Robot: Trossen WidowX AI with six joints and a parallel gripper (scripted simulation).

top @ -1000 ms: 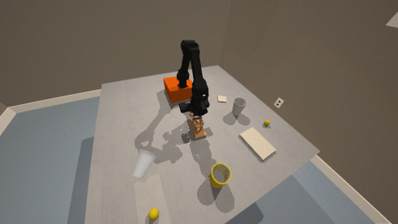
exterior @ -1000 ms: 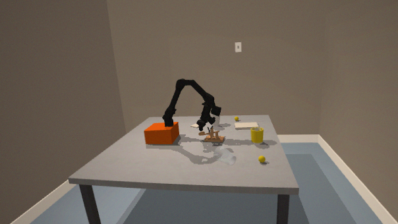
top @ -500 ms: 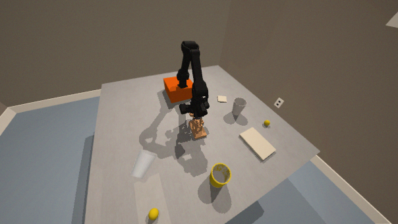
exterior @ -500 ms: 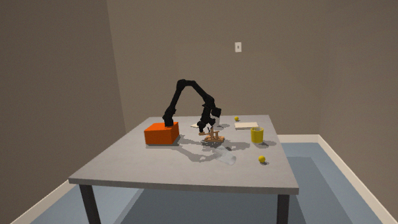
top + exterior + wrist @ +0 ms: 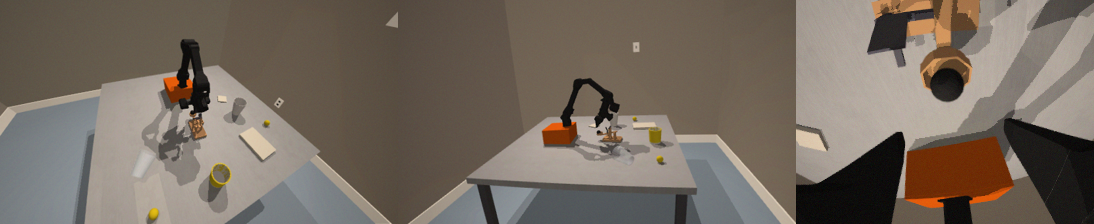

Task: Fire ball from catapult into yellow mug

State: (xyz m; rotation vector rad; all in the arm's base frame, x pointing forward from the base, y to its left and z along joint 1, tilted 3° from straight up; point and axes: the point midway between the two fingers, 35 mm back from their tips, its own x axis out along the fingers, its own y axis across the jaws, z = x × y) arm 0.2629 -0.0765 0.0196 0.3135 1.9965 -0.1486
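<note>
The small black ball is 5 cm below my gripper tip. From my gripper tip the other things lie so: wooden catapult 7 cm ahead, 6 cm below; then yellow mug 41 cm ahead, 13 cm to the right, 8 cm below; then small beige tile 3 cm behind, 34 cm to the left, 11 cm below.
</note>
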